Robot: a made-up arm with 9 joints. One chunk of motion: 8 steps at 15 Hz.
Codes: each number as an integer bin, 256 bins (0 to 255) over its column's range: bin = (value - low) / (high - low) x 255, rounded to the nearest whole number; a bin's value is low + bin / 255 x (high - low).
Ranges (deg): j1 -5..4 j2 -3..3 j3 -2..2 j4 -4..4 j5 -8..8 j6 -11..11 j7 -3..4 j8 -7..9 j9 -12..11
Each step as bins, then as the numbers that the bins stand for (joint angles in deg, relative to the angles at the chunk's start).
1 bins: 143 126 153 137 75 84 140 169 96
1 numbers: 0.05 -0.04 0.40 0.30 -3.29 -3.75 0.84 3.60 -3.34
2 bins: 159 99 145 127 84 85 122 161 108
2 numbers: 0.61 -0.67 0.27 -0.02 -2.73 -3.67 0.35 3.10 -2.26
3 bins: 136 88 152 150 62 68 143 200 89
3 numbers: -0.20 -0.93 0.38 0.71 -4.11 -5.13 0.93 5.55 -3.97
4 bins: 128 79 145 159 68 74 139 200 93
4 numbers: -0.48 -1.14 0.27 0.99 -3.73 -4.62 0.82 5.55 -3.61
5 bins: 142 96 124 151 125 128 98 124 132
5 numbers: 0.01 -0.74 -0.05 0.74 -0.16 0.04 -0.31 0.78 -0.09
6 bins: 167 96 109 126 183 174 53 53 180
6 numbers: 0.89 -0.74 -0.29 -0.05 3.48 4.01 -1.55 -3.67 4.24
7 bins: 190 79 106 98 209 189 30 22 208
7 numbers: 1.71 -1.14 -0.34 -0.93 5.11 5.31 -2.18 -5.62 6.76
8 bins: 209 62 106 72 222 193 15 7 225
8 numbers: 2.38 -1.54 -0.34 -1.74 5.93 5.65 -2.59 -6.56 8.29
